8 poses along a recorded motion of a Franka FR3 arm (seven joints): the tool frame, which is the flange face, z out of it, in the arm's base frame.
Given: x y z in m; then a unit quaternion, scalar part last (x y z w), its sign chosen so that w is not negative.
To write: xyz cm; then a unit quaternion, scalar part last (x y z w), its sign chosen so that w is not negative. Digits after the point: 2 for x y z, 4 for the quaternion.
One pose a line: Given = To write
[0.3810 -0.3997 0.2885 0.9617 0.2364 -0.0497 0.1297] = [38.10 -39.97 28.85 0.9617 0.2364 -0.0497 0.1297]
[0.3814 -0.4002 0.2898 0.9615 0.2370 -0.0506 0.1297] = [38.14 -40.02 28.98 0.9615 0.2370 -0.0506 0.1297]
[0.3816 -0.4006 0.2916 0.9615 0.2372 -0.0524 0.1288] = [38.16 -40.06 29.16 0.9615 0.2372 -0.0524 0.1288]
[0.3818 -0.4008 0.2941 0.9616 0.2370 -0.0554 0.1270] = [38.18 -40.08 29.41 0.9616 0.2370 -0.0554 0.1270]
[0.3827 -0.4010 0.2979 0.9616 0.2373 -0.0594 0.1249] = [38.27 -40.10 29.79 0.9616 0.2373 -0.0594 0.1249]
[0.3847 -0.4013 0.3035 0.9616 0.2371 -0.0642 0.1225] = [38.47 -40.13 30.35 0.9616 0.2371 -0.0642 0.1225]
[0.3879 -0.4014 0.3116 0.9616 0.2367 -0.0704 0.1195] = [38.79 -40.14 31.16 0.9616 0.2367 -0.0704 0.1195]
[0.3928 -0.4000 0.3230 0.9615 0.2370 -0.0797 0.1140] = [39.28 -40.00 32.30 0.9615 0.2370 -0.0797 0.1140]
